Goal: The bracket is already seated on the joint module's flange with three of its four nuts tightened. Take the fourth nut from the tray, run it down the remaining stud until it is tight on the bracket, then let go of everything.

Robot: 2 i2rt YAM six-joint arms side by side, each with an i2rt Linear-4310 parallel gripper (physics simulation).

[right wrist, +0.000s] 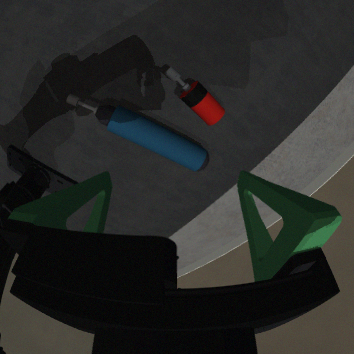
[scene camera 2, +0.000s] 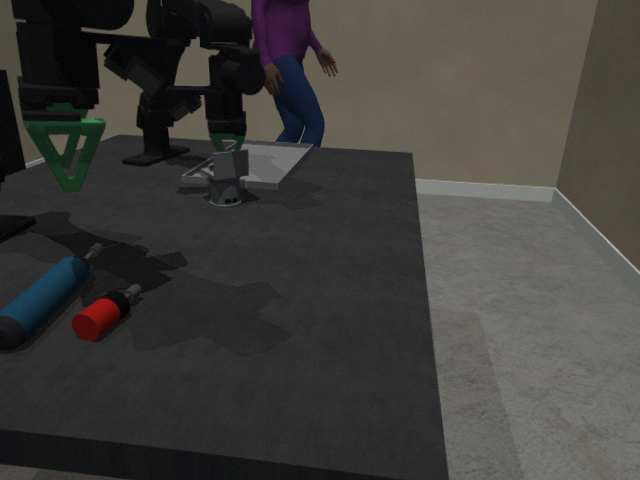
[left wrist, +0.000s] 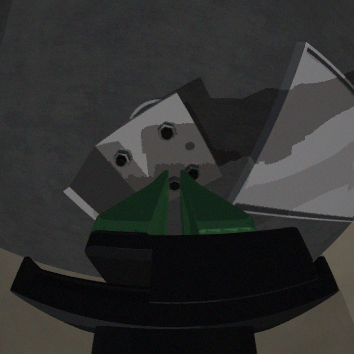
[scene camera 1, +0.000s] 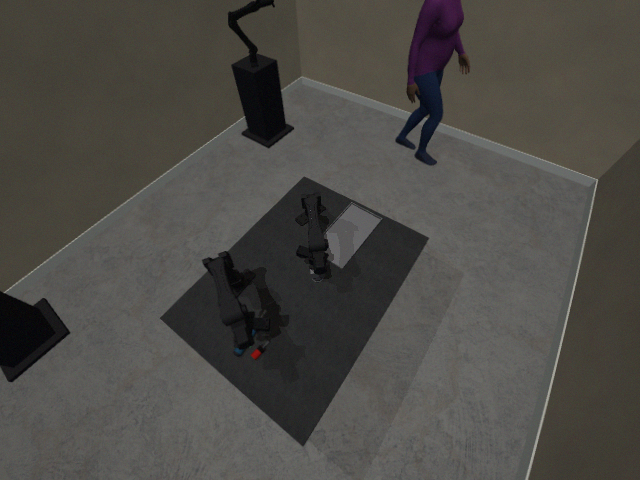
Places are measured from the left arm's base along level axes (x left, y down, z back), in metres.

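Pixels of known places: left gripper, fingertip midpoint: [scene camera 2: 229,167] [left wrist: 173,177]; right gripper, fingertip midpoint: [right wrist: 174,177] [scene camera 2: 67,179]; left arm's base, origin of the base link: [scene camera 2: 158,157]; right arm's base, origin of the base link: [right wrist: 40,173] [scene camera 1: 239,286].
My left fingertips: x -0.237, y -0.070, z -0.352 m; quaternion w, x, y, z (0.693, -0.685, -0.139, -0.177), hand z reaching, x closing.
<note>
For each thing: its top centre in the pictures, then the offset to it from my left fingertips. "pt": a spot on its surface instead.
- round joint module, middle of its top: [scene camera 2: 224,166] dy -0.005, dx -0.015, dz +0.004 m
- tray, middle of its top: [left wrist: 350,173] [scene camera 2: 256,157] [scene camera 1: 347,232] dy +0.054, dx +0.294, dz +0.093 m
- upper nut, surface spot: [left wrist: 166,131] pt dy -0.004, dx -0.020, dz +0.031 m
- left nut, surface spot: [left wrist: 121,158] pt dy -0.004, dx -0.039, dz +0.003 m
- right nut, surface spot: [left wrist: 192,173] pt dy -0.004, dx +0.009, dz +0.011 m
- fourth nut, middle of its top: [left wrist: 174,186] dy -0.005, dx +0.002, dz -0.004 m
- blue-handled tool, middle of its top: [scene camera 2: 55,270] [right wrist: 135,134] [scene camera 1: 250,330] dy +0.029, dx -0.443, dz -0.008 m
- shorter red-handled tool, middle of its top: [scene camera 2: 111,294] [right wrist: 194,96] [scene camera 1: 260,348] dy +0.035, dx -0.455, dz -0.102 m
The grey bracket [scene camera 2: 223,166] [left wrist: 172,111] sits on the round joint module [scene camera 2: 219,192] in front of the tray [scene camera 2: 253,182] [left wrist: 285,155] [scene camera 1: 366,221]. Three nuts show on the bracket's face in the left wrist view: an upper nut [left wrist: 166,131], a left nut [left wrist: 121,158] and a right nut [left wrist: 192,173]. My left gripper [left wrist: 173,177] [scene camera 2: 226,148] points down over the bracket, shut on the fourth nut [left wrist: 174,185], which is partly hidden by the green fingertips. Whether it touches the bracket is hard to tell. My right gripper [right wrist: 174,177] is open and empty above the table.
A blue-handled tool [scene camera 2: 46,294] [right wrist: 157,140] [scene camera 1: 238,350] and a shorter red-handled tool [scene camera 2: 100,317] [right wrist: 207,107] [scene camera 1: 256,353] lie on the table near the right gripper. A person [scene camera 1: 436,51] [scene camera 2: 286,41] stands beyond the table's far side.
</note>
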